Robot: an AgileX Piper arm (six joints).
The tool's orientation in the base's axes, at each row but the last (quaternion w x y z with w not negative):
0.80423 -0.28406 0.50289 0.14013
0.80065 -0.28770 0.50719 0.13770
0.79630 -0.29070 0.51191 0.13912
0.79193 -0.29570 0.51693 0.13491
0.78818 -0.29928 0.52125 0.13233
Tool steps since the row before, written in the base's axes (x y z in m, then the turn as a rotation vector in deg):
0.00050 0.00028 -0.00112 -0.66 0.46 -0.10
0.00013 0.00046 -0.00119 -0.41 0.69 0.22
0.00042 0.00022 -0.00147 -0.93 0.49 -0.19
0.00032 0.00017 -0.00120 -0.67 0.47 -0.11
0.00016 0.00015 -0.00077 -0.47 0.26 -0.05
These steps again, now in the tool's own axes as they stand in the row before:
0.00121 0.00032 0.00016 -0.24 0.74 -0.24
0.00109 0.00068 -0.00001 -0.43 0.69 0.18
0.00148 0.00043 -0.00001 -0.27 0.93 -0.44
0.00120 0.00036 -0.00001 -0.23 0.75 -0.24
0.00075 0.00029 0.00000 -0.18 0.47 -0.20

